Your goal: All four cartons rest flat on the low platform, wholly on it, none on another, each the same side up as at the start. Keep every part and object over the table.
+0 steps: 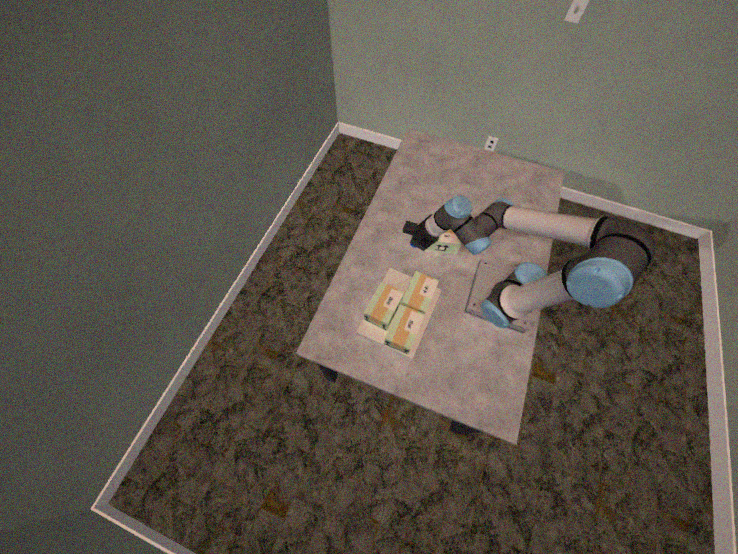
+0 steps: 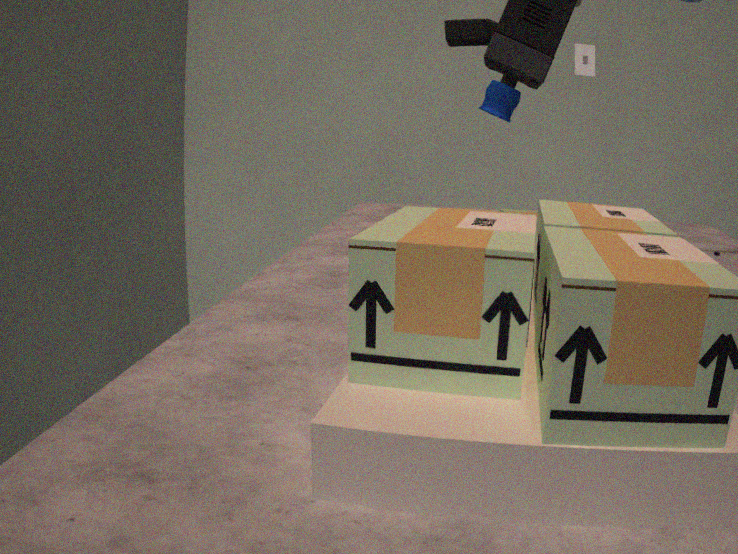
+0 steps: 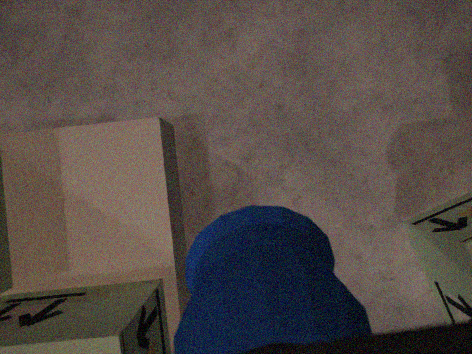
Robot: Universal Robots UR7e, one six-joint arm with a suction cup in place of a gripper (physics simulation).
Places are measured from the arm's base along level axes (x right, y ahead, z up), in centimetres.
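Where they show: hand, its tool point: [image 2: 494, 114] [image 3: 260, 272].
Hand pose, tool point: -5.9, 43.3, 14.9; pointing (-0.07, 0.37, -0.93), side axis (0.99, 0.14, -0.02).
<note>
After its pixels a point has its place, as x, y, z.
Three green cartons with orange tape lie on the low pale platform [image 1: 395, 277] {-15.1, 45.0, -1.2} [image 2: 411, 411] {-41.0, 42.0, -1.2} [image 3: 115, 200] {-15.5, 43.6, -1.2}, labels up: one on the left [image 1: 376, 312] {-35.8, 42.5, 7.3} [image 2: 441, 292] {-38.1, 41.4, 4.7}, one at the front right [image 1: 400, 338] {-39.9, 29.9, 7.2} [image 2: 649, 333] {-42.4, 30.2, 4.9}, close to the platform's edge, and one behind it [image 1: 417, 298] {-22.6, 31.8, 7.3} [image 2: 646, 221] {-20.6, 28.5, 7.3} [image 3: 75, 312] {-16.0, 37.7, 3.7}. The fourth carton [image 1: 442, 246] {9.3, 34.4, -1.0} [image 3: 450, 250] {6.7, 40.4, 0.3} is on the table beyond the platform, turned at an angle and partly hidden by the arm. My suction cup [image 1: 413, 245] [image 2: 500, 101] [image 3: 260, 270] is open, tilted and holds nothing. It hangs above the table between platform and fourth carton.
A bare corner of the platform shows beside the left carton, on the side towards the fourth carton. The arm's grey base plate [image 1: 476, 292] {-4.2, 12.6, 0.0} is on the table [image 1: 441, 381] {-42.7, 8.9, -6.0}, right of the platform. The table's left edge runs near the platform.
</note>
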